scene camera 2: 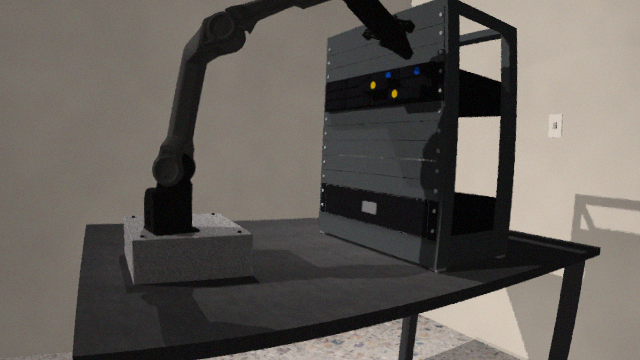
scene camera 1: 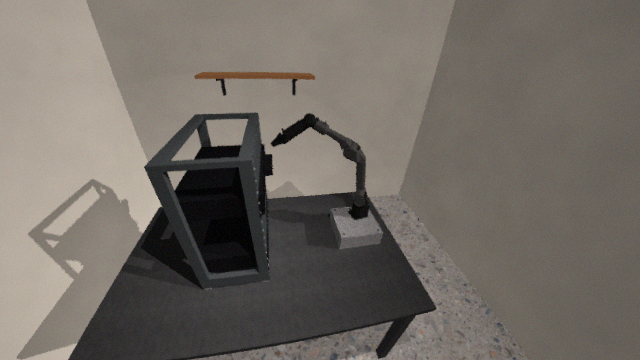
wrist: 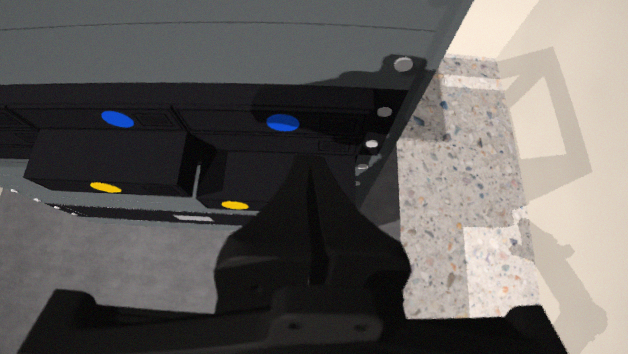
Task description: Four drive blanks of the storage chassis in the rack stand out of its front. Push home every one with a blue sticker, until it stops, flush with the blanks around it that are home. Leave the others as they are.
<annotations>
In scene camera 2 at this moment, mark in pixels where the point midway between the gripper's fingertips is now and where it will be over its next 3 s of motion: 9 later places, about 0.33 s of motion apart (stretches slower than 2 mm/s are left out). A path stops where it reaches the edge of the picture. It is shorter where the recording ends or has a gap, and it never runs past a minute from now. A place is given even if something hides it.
My gripper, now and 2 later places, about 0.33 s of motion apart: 409,56; 394,58; 378,49
</annotations>
